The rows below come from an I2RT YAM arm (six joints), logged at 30 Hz.
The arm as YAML. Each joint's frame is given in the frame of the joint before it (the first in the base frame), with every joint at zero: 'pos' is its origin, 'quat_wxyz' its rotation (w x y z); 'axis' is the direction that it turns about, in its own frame. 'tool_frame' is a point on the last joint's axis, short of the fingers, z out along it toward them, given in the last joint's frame.
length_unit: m
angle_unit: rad
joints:
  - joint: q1
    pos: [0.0, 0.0, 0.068]
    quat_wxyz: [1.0, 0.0, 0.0, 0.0]
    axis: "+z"
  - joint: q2
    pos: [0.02, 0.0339, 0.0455]
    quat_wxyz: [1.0, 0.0, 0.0, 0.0]
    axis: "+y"
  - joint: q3
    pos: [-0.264, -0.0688, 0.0]
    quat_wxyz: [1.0, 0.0, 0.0, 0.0]
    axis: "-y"
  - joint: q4
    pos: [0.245, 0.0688, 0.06]
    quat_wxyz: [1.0, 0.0, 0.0, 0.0]
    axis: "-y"
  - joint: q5
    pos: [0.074, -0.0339, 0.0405]
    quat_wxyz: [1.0, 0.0, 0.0, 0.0]
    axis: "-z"
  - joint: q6
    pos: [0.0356, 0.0, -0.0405]
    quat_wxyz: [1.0, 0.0, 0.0, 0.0]
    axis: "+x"
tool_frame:
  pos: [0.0, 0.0, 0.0]
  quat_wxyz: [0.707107, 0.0, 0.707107, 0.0]
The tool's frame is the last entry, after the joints.
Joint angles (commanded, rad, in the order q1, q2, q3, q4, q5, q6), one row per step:
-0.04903 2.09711 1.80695 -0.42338 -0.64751 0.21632
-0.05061 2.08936 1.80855 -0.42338 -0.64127 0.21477
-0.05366 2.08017 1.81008 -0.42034 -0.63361 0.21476
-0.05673 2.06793 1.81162 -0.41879 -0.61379 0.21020
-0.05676 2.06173 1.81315 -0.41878 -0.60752 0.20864
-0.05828 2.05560 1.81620 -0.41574 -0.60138 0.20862
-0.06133 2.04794 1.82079 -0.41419 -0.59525 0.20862
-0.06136 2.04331 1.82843 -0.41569 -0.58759 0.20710
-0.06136 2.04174 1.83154 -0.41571 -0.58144 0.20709
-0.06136 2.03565 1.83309 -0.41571 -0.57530 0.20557
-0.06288 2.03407 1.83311 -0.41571 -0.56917 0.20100
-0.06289 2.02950 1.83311 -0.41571 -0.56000 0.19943
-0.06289 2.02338 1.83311 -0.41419 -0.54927 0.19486
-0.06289 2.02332 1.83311 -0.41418 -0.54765 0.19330
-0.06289 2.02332 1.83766 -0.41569 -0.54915 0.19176
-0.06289 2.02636 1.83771 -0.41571 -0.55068 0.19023
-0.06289 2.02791 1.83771 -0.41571 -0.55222 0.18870
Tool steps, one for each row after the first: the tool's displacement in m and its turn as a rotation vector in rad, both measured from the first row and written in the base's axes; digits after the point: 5 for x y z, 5 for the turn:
-0.00095 -0.00089 0.00402 -0.00551 -0.01002 -0.00551
-0.00196 -0.00253 0.00889 -0.01115 -0.02350 -0.01444
-0.00344 -0.00449 0.01489 -0.02756 -0.04065 -0.03045
-0.00427 -0.00464 0.01816 -0.03290 -0.04901 -0.03460
-0.00484 -0.00552 0.02215 -0.03733 -0.06098 -0.04104
-0.00573 -0.00710 0.02724 -0.04182 -0.07448 -0.04910
-0.00611 -0.00732 0.03170 -0.04801 -0.08577 -0.05454
-0.00614 -0.00750 0.03339 -0.05200 -0.09019 -0.05945
-0.00709 -0.00763 0.03662 -0.05707 -0.09841 -0.06368
-0.00731 -0.00852 0.03727 -0.06409 -0.10216 -0.06774
-0.00804 -0.00875 0.03925 -0.07095 -0.10717 -0.07429
-0.00896 -0.00902 0.04204 -0.08088 -0.11675 -0.08068
-0.00895 -0.00907 0.04205 -0.08295 -0.11757 -0.08117
-0.00885 -0.00903 0.04348 -0.08316 -0.12148 -0.07933
-0.00829 -0.00902 0.04213 -0.08319 -0.11935 -0.07723
-0.00801 -0.00899 0.04144 -0.08324 -0.11868 -0.07519

